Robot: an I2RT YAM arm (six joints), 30 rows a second.
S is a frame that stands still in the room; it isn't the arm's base.
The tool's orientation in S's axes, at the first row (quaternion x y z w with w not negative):
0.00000, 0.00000, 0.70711, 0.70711
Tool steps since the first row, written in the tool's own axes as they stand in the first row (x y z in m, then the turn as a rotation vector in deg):
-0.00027, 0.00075, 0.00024, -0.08, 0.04, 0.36
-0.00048, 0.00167, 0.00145, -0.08, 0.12, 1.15
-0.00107, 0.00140, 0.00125, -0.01, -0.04, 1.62
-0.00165, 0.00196, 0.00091, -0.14, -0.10, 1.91
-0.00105, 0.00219, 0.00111, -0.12, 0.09, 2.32
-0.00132, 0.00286, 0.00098, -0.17, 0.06, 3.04
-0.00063, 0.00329, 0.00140, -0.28, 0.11, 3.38
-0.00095, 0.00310, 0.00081, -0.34, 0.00, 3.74
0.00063, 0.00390, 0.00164, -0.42, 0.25, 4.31
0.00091, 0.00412, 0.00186, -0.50, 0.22, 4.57
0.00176, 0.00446, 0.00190, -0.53, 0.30, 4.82
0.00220, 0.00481, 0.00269, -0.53, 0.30, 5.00
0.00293, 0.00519, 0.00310, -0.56, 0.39, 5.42
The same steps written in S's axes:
-0.00075, -0.00027, 0.00024, -0.04, -0.08, 0.36
-0.00167, -0.00048, 0.00145, -0.12, -0.08, 1.15
-0.00140, -0.00107, 0.00125, 0.04, -0.01, 1.62
-0.00196, -0.00165, 0.00091, 0.10, -0.14, 1.91
-0.00219, -0.00105, 0.00111, -0.09, -0.12, 2.32
-0.00286, -0.00132, 0.00098, -0.06, -0.17, 3.04
-0.00329, -0.00063, 0.00140, -0.11, -0.28, 3.38
-0.00310, -0.00095, 0.00081, 0.00, -0.34, 3.74
-0.00390, 0.00063, 0.00164, -0.25, -0.42, 4.31
-0.00412, 0.00091, 0.00186, -0.22, -0.50, 4.57
-0.00446, 0.00176, 0.00190, -0.30, -0.53, 4.82
-0.00481, 0.00220, 0.00269, -0.30, -0.53, 5.00
-0.00519, 0.00293, 0.00310, -0.39, -0.56, 5.42

